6 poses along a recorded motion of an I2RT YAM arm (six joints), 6.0 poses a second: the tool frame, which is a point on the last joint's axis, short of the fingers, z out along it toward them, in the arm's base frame.
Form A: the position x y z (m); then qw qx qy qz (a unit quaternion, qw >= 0).
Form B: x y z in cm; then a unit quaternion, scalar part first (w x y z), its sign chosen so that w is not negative. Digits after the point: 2 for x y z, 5 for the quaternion.
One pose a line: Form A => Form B
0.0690 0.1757 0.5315 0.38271 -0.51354 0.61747 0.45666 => 6.90 17.57 53.15 0.38271 -0.51354 0.61747 0.45666
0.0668 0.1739 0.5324 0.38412 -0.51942 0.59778 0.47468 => 6.68 17.39 53.24 0.38412 -0.51942 0.59778 0.47468
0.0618 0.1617 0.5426 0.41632 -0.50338 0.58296 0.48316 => 6.18 16.17 54.26 0.41632 -0.50338 0.58296 0.48316
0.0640 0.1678 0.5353 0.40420 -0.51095 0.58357 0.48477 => 6.40 16.78 53.53 0.40420 -0.51095 0.58357 0.48477
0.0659 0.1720 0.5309 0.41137 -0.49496 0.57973 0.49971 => 6.59 17.20 53.09 0.41137 -0.49496 0.57973 0.49971
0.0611 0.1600 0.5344 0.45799 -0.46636 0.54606 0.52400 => 6.11 16.00 53.44 0.45799 -0.46636 0.54606 0.52400
